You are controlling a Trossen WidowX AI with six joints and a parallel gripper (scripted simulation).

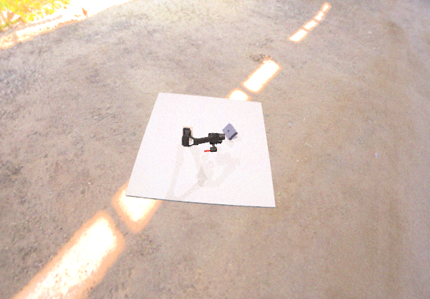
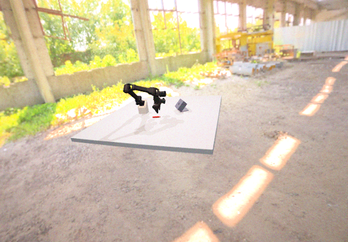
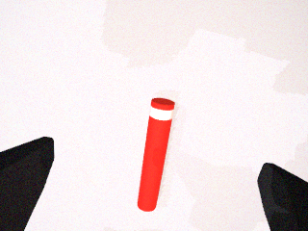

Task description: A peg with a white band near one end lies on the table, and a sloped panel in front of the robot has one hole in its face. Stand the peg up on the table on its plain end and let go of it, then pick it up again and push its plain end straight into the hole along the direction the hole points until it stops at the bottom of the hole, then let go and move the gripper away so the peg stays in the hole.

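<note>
Right now my gripper tip is 6 cm above the red peg and 1 cm past it. From my gripper tip the other things lie so: grey sloped panel: 22 cm to the left, 18 cm ahead.
</note>
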